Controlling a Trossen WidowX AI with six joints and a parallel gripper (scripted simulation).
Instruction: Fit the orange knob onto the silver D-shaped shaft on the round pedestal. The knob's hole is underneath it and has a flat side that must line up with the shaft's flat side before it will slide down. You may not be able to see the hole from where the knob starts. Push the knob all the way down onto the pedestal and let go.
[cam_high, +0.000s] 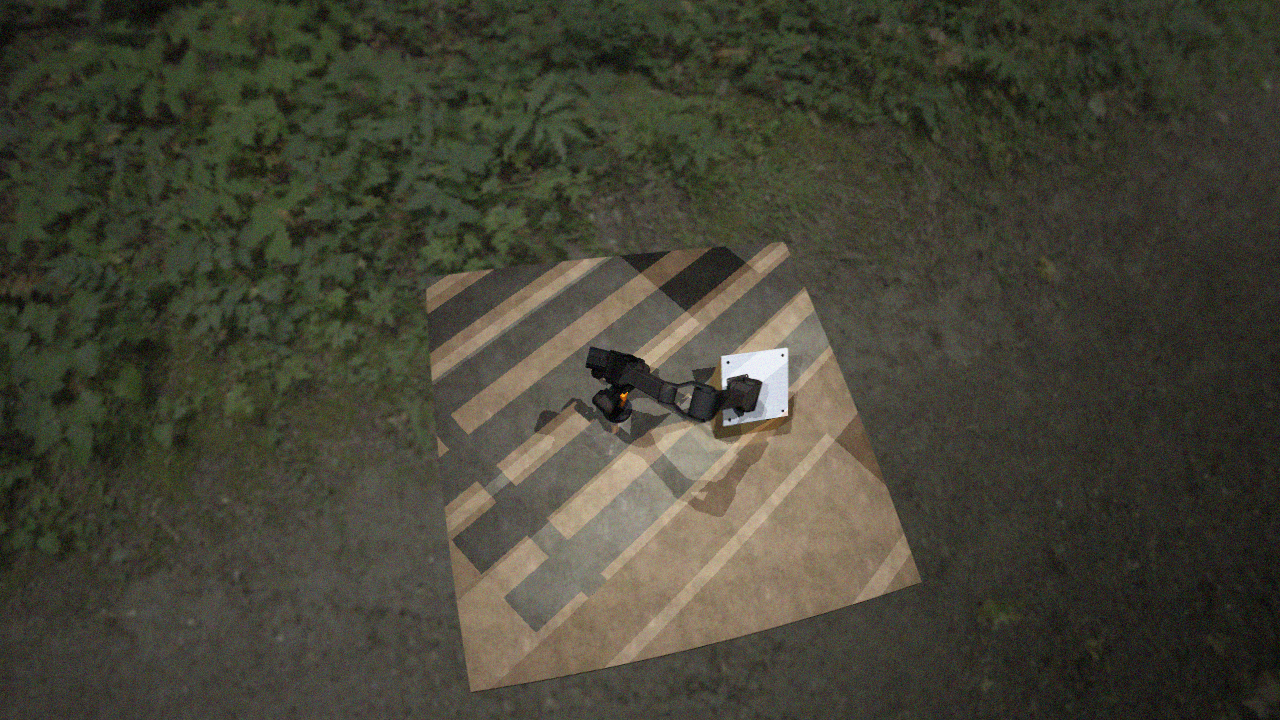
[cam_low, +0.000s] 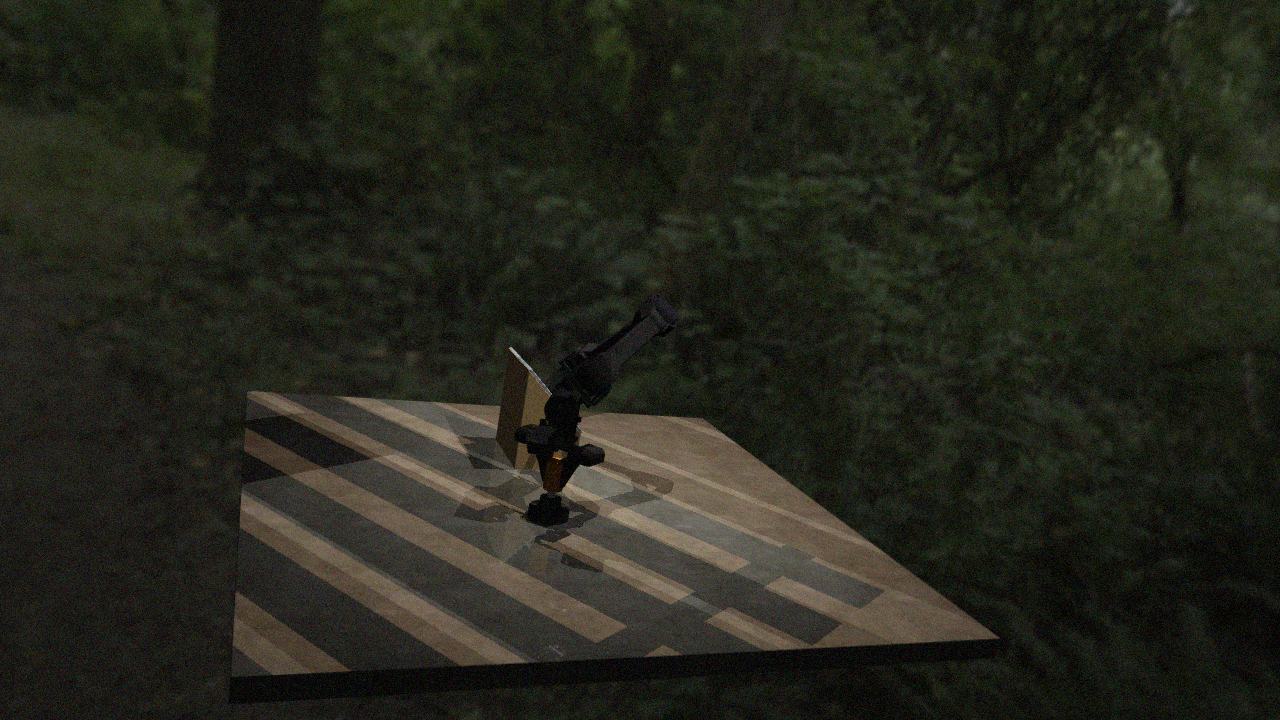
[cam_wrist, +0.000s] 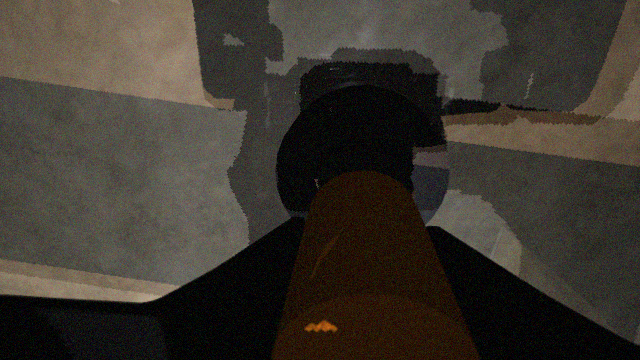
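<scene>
My gripper tip is now 4 cm above the round dark pedestal. Also, from my gripper tip: orange knob: 3 cm above.
</scene>
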